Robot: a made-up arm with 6 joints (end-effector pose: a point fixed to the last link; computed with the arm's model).
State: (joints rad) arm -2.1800 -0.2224 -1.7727 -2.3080 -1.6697 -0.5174
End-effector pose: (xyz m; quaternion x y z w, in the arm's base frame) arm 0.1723 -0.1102 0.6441 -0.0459 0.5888 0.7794 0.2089
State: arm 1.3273 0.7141 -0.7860 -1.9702 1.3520 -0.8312
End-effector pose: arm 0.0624 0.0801 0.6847 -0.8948 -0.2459 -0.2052 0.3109
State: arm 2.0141 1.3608 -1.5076 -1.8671 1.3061 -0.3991
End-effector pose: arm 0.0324 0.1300 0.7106 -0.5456 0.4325 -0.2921 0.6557
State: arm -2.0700 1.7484 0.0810 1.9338 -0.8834 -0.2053
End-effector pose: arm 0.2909 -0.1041 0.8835 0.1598 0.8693 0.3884 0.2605
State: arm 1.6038 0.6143 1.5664 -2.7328 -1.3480 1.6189
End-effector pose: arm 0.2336 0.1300 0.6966 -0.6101 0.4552 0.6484 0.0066
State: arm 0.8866 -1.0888 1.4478 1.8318 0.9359 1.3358
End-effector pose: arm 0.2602 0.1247 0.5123 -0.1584 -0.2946 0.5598 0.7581
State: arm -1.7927 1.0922 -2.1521 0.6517 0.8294 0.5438
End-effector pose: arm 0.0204 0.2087 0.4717 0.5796 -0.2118 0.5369 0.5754
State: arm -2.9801 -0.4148 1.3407 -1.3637 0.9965 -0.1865
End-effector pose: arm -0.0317 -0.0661 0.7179 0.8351 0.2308 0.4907 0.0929
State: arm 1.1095 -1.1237 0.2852 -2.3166 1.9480 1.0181
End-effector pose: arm 0.1313 0.2282 0.7738 -0.0668 -0.9671 0.2132 0.1216
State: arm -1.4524 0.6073 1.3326 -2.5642 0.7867 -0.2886
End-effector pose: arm 0.1906 0.0278 0.7023 0.1092 0.1357 -0.8862 0.4294
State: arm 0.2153 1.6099 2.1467 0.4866 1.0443 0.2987
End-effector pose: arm -0.1901 0.1930 0.5553 0.0310 0.2875 -0.5064 0.8124
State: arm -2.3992 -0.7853 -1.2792 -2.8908 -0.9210 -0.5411
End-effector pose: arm 0.1122 -0.2598 0.6597 0.4392 0.8875 0.0192 0.1380
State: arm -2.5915 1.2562 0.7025 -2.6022 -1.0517 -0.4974
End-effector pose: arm 0.1051 0.1242 0.8107 -0.4365 0.6160 -0.3438 0.5585
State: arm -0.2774 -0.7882 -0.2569 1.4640 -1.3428 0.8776
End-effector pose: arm -0.1074 0.1542 0.2452 -0.2865 -0.1203 -0.5253 0.7921
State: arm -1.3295 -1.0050 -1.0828 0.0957 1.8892 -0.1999
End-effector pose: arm -0.2504 -0.0110 0.5559 0.5923 0.2048 -0.2194 0.7478
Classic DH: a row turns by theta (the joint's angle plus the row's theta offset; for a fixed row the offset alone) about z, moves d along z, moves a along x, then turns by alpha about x. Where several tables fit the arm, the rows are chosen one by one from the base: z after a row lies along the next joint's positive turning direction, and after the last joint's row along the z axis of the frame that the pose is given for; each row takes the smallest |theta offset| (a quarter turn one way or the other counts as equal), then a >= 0, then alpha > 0; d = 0 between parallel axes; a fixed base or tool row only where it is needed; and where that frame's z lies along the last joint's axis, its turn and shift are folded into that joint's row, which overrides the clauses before.
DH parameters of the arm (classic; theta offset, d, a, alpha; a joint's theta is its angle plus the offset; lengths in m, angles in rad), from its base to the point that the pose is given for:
base (fixed): 1.5708 0.6825 0.0443 1.5708
joint 1: -0.3197 -0.0062 0.0637 1.1744
joint 2: 0 0.0435 0.0387 1.9672
joint 3: 0.875 -0.0751 0.1337 -1.504
joint 4: 0 -0.0101 0.0441 -1.6375
joint 5: -0.7661 -0.1393 -0.0278 -1.6631
joint 6: -1.3245 -0.0276 -0.0468 2.0449
tool (fixed): 0.1571 -0.0485 0 0

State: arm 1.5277 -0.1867 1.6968 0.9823 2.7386 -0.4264
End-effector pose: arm 0.0604 0.1908 0.4684 0.7966 -0.3237 0.4884 0.1490
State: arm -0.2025 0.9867 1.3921 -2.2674 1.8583 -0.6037
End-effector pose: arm 0.1493 0.0302 0.6664 0.3444 0.0698 -0.9078 0.2290
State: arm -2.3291 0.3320 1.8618 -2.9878 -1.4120 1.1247
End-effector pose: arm 0.2664 -0.0164 0.7575 -0.3066 -0.4516 0.7465 0.3806
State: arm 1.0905 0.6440 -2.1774 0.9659 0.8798 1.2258
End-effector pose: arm 0.0173 -0.0320 0.9469 -0.7897 0.4100 -0.1041 0.4444
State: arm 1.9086 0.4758 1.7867 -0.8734 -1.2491 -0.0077
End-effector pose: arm -0.0409 0.0832 0.8134 -0.2950 0.4670 0.4749 0.6851
